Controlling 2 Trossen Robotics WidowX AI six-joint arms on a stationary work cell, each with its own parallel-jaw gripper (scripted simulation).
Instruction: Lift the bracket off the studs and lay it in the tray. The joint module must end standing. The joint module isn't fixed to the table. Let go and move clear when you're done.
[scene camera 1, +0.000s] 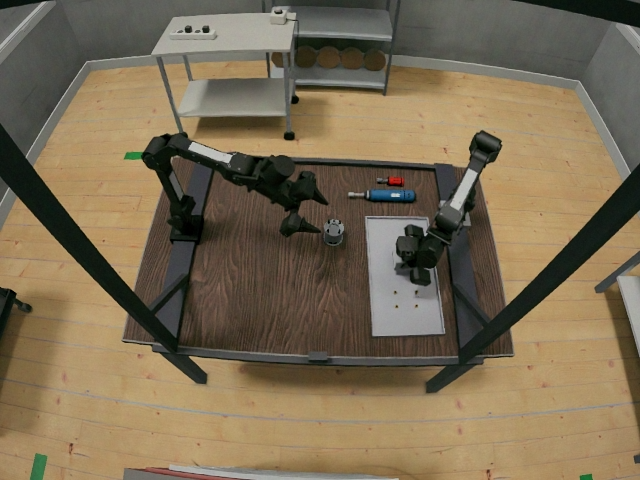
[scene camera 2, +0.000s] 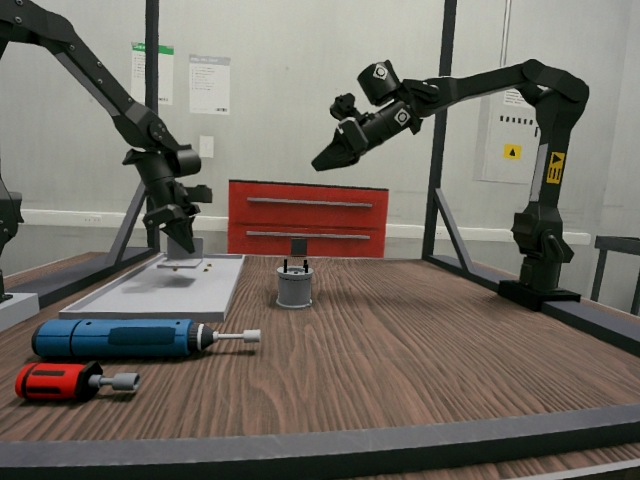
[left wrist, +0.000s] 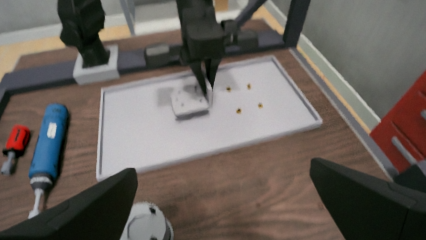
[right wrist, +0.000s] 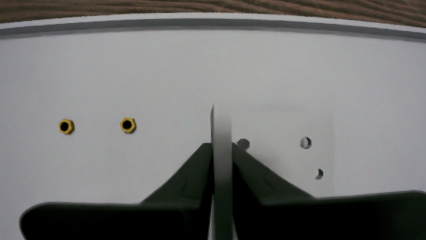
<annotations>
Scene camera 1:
my left gripper: 324, 218
my right gripper: 401, 266
grey tray: 427, 320
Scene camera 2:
my left gripper: 313, 167
my right gripper: 192, 252
grey joint module: 294, 282
grey tray: 162, 294
blue screwdriver: 56, 339
grey bracket: 177, 258
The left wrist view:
my left gripper: 224, 171
my right gripper: 207, 96
grey tray: 138, 128
blue screwdriver: 44, 170
grey bracket: 187, 97
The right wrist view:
my right gripper: 218, 151
grey tray: 165, 71
</annotations>
